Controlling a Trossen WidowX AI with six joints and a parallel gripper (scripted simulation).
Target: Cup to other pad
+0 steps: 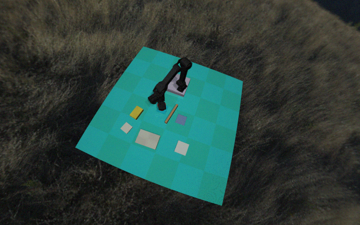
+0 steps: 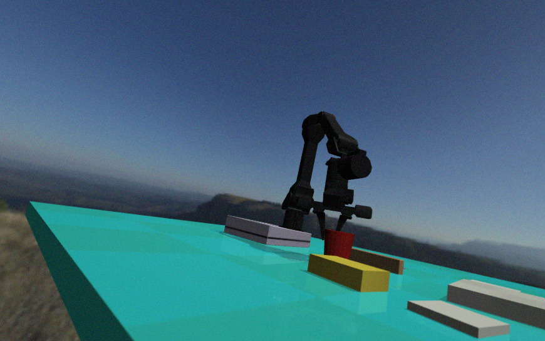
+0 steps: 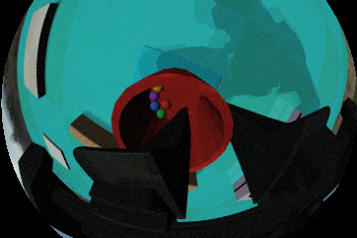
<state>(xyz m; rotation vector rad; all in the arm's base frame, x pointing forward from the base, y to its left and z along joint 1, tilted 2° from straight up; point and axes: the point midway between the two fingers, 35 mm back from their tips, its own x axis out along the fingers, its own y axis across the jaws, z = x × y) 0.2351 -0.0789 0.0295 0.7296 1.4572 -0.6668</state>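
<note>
Now: the red cup 2 cm ahead of my gripper tip, 1 cm to the left of it and 1 cm below it. Round my gripper tip: cyan-blue pad 2 cm ahead, 2 cm to the left, 5 cm below; then wooden bar 2 cm ahead, 12 cm to the left, 4 cm below; then grey-blue pad 3 cm ahead, 23 cm to the left, 5 cm below.
</note>
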